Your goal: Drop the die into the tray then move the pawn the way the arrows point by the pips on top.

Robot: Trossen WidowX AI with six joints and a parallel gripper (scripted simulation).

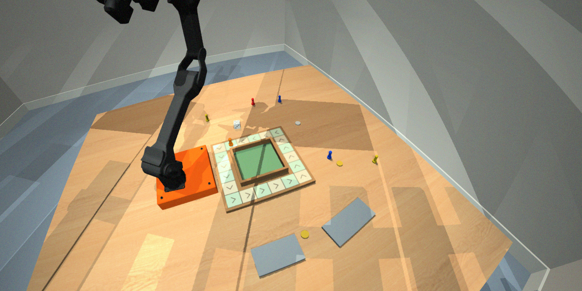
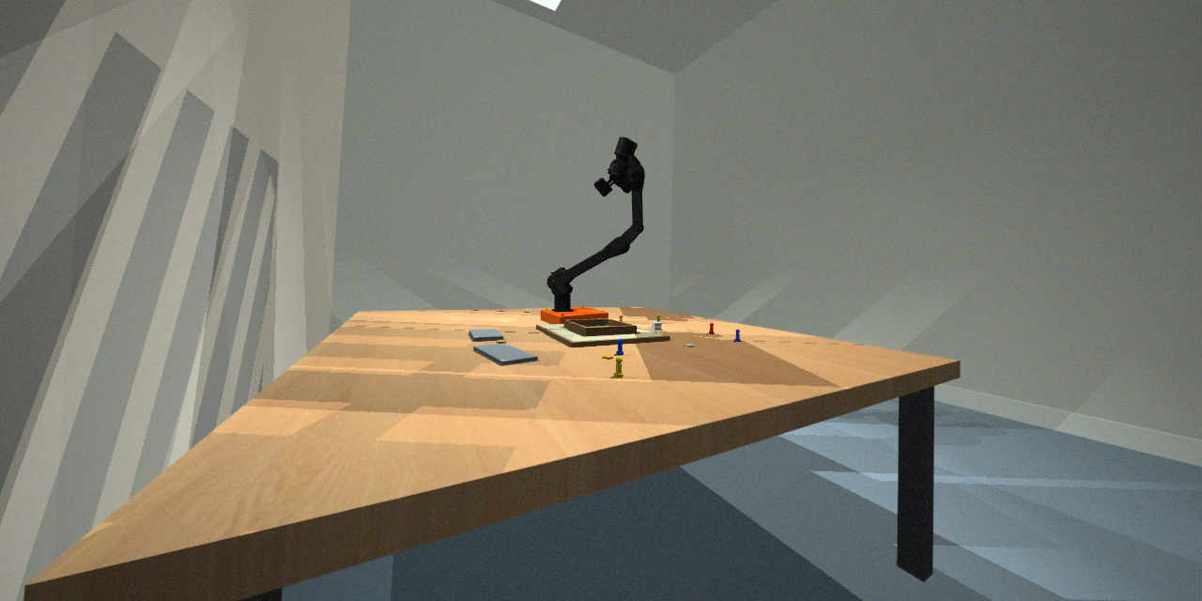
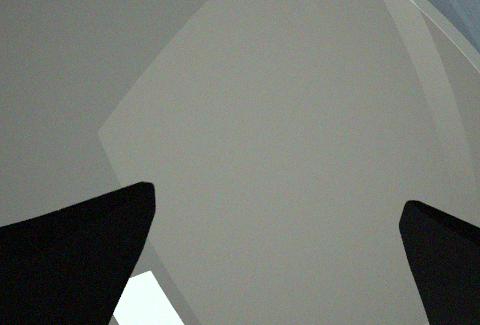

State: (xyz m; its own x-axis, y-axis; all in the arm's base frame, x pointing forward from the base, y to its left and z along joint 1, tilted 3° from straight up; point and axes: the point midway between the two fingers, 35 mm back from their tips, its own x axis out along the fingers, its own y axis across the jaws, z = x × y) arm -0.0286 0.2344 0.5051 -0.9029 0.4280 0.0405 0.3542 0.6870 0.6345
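The grey die lies 55 cm below my gripper tip, 29 cm ahead of it and 2 cm to the left of it. The rest, counted from my gripper tip: white disc 56 cm below, 53 cm ahead, 4 cm to the right; orange pawn 53 cm below, 25 cm ahead, 9 cm to the right; green dice tray 55 cm below, 33 cm ahead, 20 cm to the right.
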